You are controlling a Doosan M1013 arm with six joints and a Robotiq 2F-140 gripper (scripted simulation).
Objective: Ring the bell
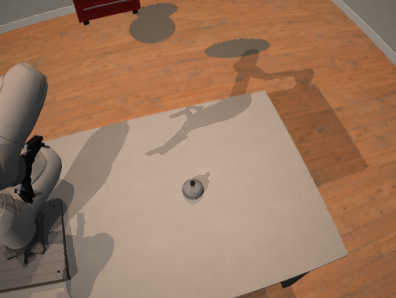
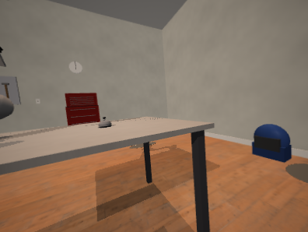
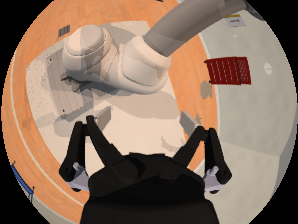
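Now: hand 49 cm short of the grey dome bell, 32 cm above it and 1 cm to the left of it.
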